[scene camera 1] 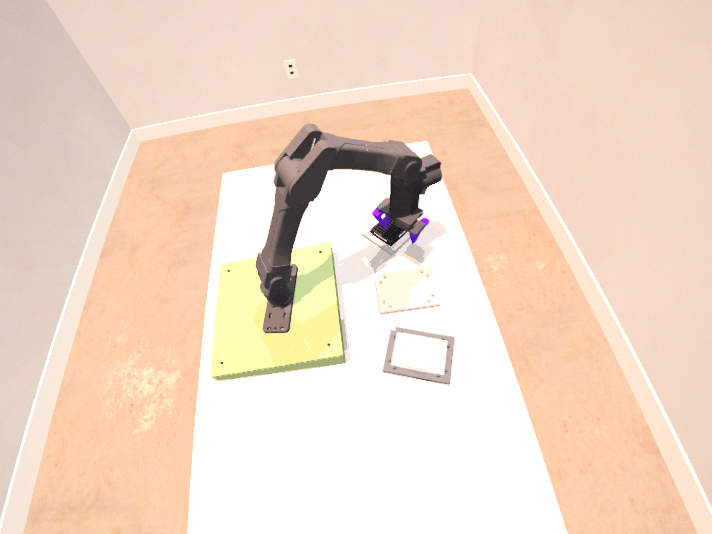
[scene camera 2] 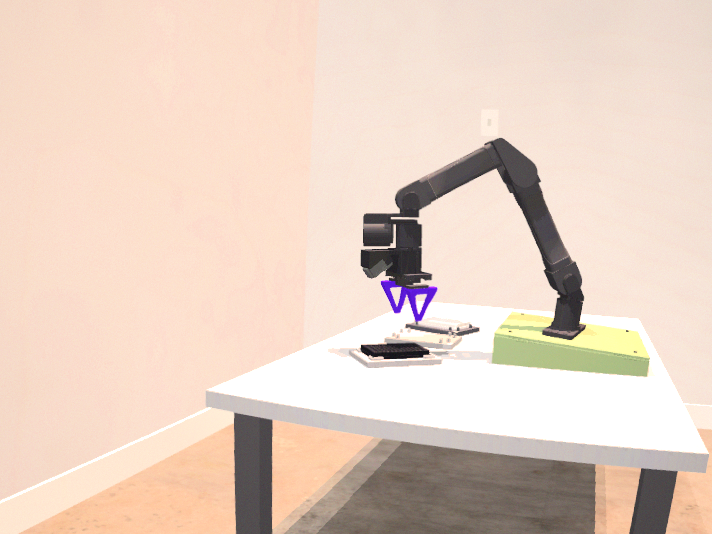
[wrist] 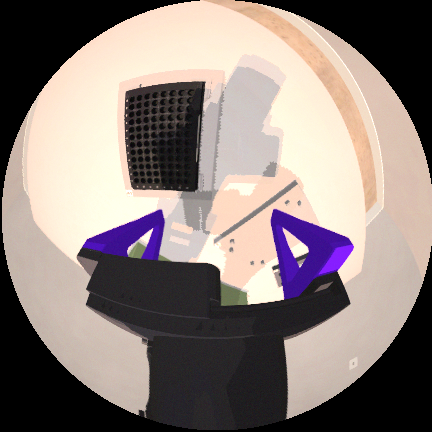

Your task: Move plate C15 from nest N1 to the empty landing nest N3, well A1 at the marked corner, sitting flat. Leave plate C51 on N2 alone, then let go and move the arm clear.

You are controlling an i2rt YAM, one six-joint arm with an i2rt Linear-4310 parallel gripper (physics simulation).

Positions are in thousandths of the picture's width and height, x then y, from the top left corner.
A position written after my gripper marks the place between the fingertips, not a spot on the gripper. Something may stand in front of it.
Observation:
My gripper (scene camera 2: 572,595) is open, with nothing in its grasp. Also in view: a black well plate (scene camera 2: 553,656). Also in view: a grey-framed white tray (scene camera 1: 584,660).
The black well plate also shows in the wrist view (wrist: 376,284). My gripper shows as well in scene camera 1 (scene camera 1: 561,439) and in the wrist view (wrist: 503,497).

